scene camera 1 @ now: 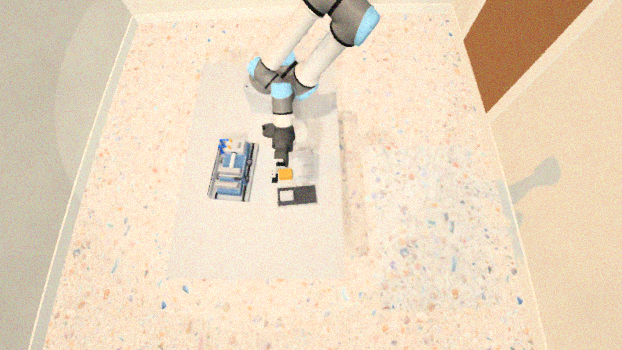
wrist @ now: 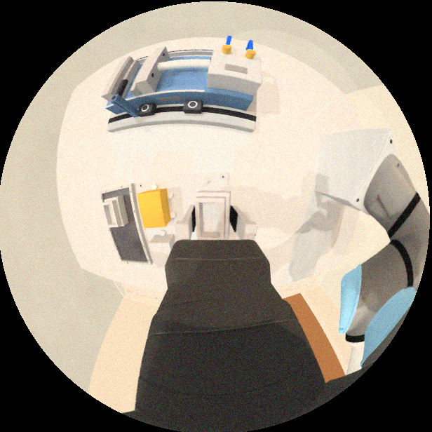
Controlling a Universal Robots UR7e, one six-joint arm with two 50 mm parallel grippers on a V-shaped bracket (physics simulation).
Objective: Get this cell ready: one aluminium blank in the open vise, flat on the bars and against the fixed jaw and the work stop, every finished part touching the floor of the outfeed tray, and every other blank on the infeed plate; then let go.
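My gripper [scene camera 1: 276,170] [wrist: 213,219] is shut on a pale finished part [wrist: 212,215] with a rectangular pocket. Its height above the surface is hard to tell. Another pocketed part [scene camera 1: 286,195] [wrist: 116,211] lies in the dark-floored outfeed tray [scene camera 1: 306,195] [wrist: 131,237], towards one end. A plain pale block [wrist: 162,240] stands near the tray, partly hidden by my gripper's housing. The pale infeed plate [wrist: 212,180] lies below my gripper. The blue vise [scene camera 1: 232,172] [wrist: 220,97] has its jaws apart, with blue showing between them; the bars are hidden.
A yellow-orange block [scene camera 1: 285,174] [wrist: 154,207] stands beside the tray, with small round pale pins around it. The work stop arm [wrist: 123,105] is at the vise's left end in the wrist view. Blue-and-yellow fittings [scene camera 1: 224,145] [wrist: 250,49] stick up at the vise's other end.
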